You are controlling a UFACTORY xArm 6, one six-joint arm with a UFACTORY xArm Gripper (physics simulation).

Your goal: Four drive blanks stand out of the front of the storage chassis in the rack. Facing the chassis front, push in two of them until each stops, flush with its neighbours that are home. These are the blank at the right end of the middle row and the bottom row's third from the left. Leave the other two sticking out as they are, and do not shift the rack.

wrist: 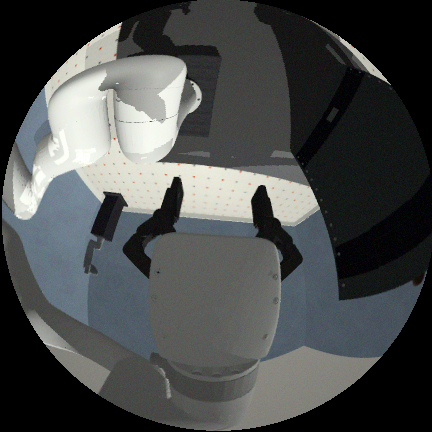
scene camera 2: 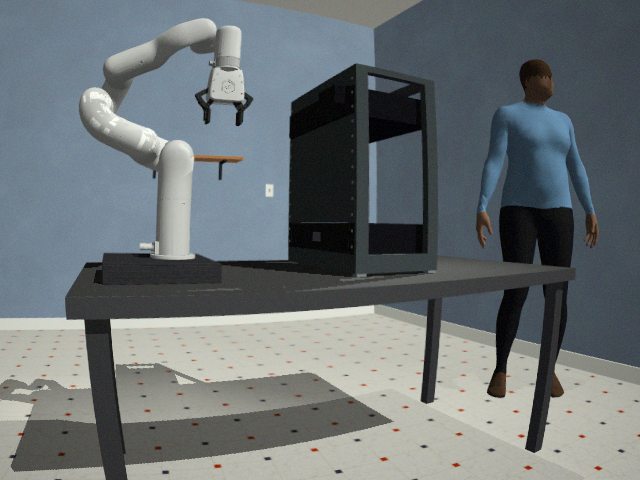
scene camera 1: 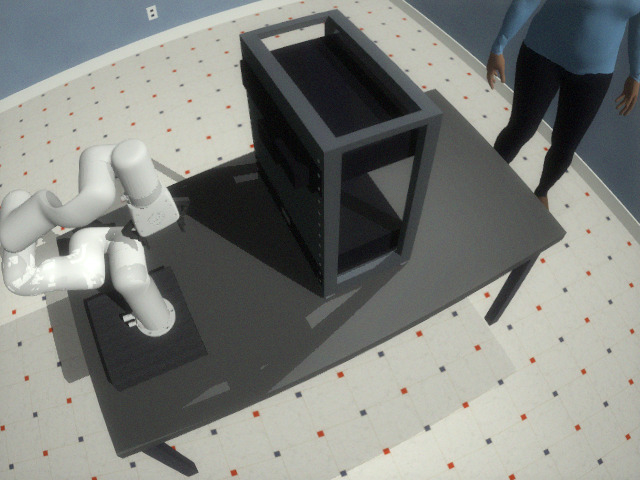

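Pixels of known places: gripper, fingertip midpoint: (wrist: 218,187) (scene camera 2: 223,124) (scene camera 1: 164,236); arm's base, link origin: (wrist: 181,96) (scene camera 2: 172,257) (scene camera 1: 155,317).
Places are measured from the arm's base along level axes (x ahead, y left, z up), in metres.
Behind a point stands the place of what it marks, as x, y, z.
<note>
The rack (scene camera 1: 330,222) @(0.504, -0.098, 0.320) (scene camera 2: 361,170) @(0.503, -0.098, 0.242) (wrist: 350,291) @(0.485, -0.057, 0.543) stands upright on the table, its front toward the arm and in deep shadow. A dark unit (scene camera 1: 330,77) @(0.630, 0.198, 0.498) (scene camera 2: 325,112) @(0.451, 0.042, 0.436) (wrist: 385,247) @(0.425, 0.064, 0.464) sits high in it; a faint raised shape shows near its front top in scene camera 2. Another dark unit (scene camera 2: 330,242) @(0.476, 0.052, 0.038) (wrist: 345,95) @(0.463, 0.249, 0.064) with a small light square sits low. I cannot tell surely which is the storage chassis, nor make out separate drive blanks or rows. My gripper (scene camera 1: 161,232) @(0.128, -0.015, 0.363) (scene camera 2: 223,122) @(0.128, -0.015, 0.363) (wrist: 218,187) @(0.128, -0.015, 0.363) is open and empty, pointing down, high above the table and apart from the rack's front.
The table (scene camera 1: 465,191) @(1.100, 0.092, -0.051) (scene camera 2: 310,299) @(0.281, -0.308, -0.070) carries the rack and the arm's dark base block (scene camera 1: 149,356) @(-0.049, -0.114, 0.000) (scene camera 2: 160,271) @(-0.038, -0.155, -0.021). A large plain panel (scene camera 2: 320,175) @(0.471, 0.128, 0.247) fills the rack front between the two units. A person (scene camera 1: 573,31) (scene camera 2: 537,155) stands behind the table. A wooden shelf (scene camera 2: 222,159) hangs on the wall.
</note>
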